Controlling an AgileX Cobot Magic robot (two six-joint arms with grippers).
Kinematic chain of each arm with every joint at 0, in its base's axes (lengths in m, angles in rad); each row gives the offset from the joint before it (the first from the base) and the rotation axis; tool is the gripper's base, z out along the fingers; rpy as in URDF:
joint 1: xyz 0 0 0.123 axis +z
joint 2: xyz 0 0 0 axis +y
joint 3: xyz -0.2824 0 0.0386 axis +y
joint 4: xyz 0.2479 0 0.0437 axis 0.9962 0 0.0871
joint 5: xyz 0 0 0 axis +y
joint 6: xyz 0.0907 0 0.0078 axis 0.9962 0 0.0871
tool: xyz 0 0 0 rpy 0 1.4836 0
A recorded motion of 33 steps. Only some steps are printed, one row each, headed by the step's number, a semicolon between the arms.
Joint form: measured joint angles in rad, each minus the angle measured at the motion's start. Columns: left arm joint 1, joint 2, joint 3, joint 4, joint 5, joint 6; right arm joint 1, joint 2, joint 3, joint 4, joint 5, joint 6.
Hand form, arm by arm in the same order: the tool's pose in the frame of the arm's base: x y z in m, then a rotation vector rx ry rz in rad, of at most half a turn. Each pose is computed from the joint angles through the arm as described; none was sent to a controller.
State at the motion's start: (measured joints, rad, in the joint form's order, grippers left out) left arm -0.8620 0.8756 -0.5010 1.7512 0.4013 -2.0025; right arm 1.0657 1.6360 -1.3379 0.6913 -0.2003 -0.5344
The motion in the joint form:
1: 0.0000 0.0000 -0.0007 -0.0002 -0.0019 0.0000; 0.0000 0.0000 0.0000 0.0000 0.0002 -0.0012
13: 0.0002 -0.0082 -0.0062 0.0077 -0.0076 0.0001; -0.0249 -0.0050 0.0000 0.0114 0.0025 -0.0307
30: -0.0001 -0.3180 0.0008 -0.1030 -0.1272 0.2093; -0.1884 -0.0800 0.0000 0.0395 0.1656 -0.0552
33: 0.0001 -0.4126 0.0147 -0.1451 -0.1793 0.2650; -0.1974 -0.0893 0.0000 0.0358 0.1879 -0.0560
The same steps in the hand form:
1: 0.1422 -0.1121 0.2971 0.2731 1.7663 -0.4454; 0.2021 0.3418 0.3661 -0.6583 1.5576 0.8206
13: 0.1413 -0.1118 0.3005 0.2780 1.7517 -0.4528; 0.2099 0.3356 0.3678 -0.6498 1.5537 0.7891
30: 0.0957 -0.0737 0.3391 0.3328 1.5146 -0.5927; 0.2422 0.2882 0.3853 -0.6063 1.6217 0.7420
33: 0.0801 -0.0624 0.3436 0.3551 1.4452 -0.6470; 0.2420 0.2849 0.3873 -0.6161 1.6263 0.7421

